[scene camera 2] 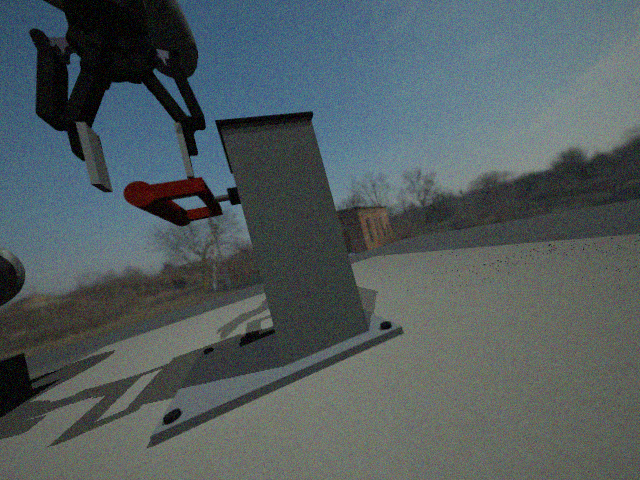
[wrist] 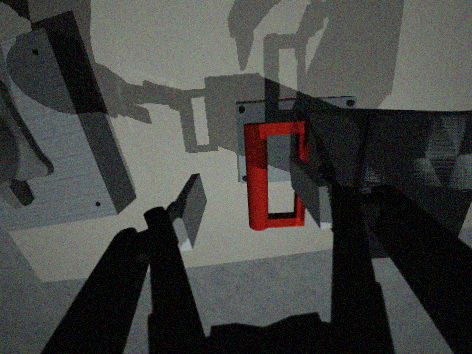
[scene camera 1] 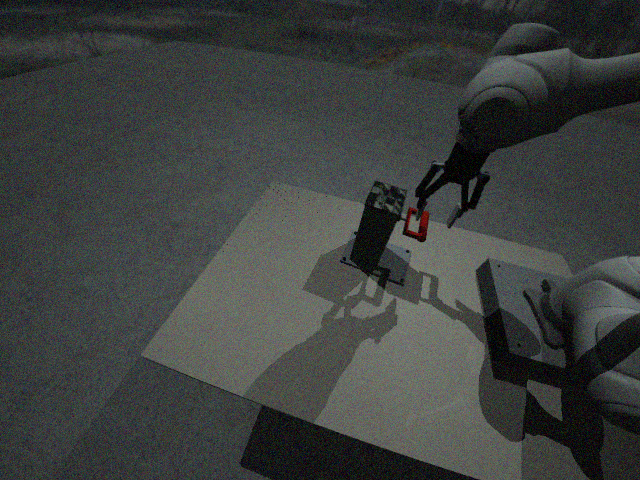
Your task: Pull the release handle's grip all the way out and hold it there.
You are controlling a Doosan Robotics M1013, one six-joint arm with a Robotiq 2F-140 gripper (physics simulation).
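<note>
The release handle's red grip (scene camera 1: 423, 227) (scene camera 2: 155, 191) (wrist: 257, 180) is a rectangular loop on the side of a dark upright housing (scene camera 1: 373, 232) (scene camera 2: 289, 222) (wrist: 410, 145). A short stretch of thin metal rod (scene camera 2: 222, 197) shows between the loop and the housing. My gripper (scene camera 1: 435, 219) (scene camera 2: 146, 180) (wrist: 246, 179) is open and empty, above the grip. In the wrist view the grip's outer bar lies between the two fingers, nearer the right one. The right finger is over the loop's housing side; whether it touches the loop is unclear.
The housing stands on a bolted base plate (scene camera 1: 400, 263) (scene camera 2: 232, 382) on a pale table top (scene camera 1: 232, 310) (scene camera 2: 491, 361). A thick grey block (scene camera 1: 511, 299) (wrist: 85, 165) lies by the arm's base. Shadows of the arm and handle fall across the table.
</note>
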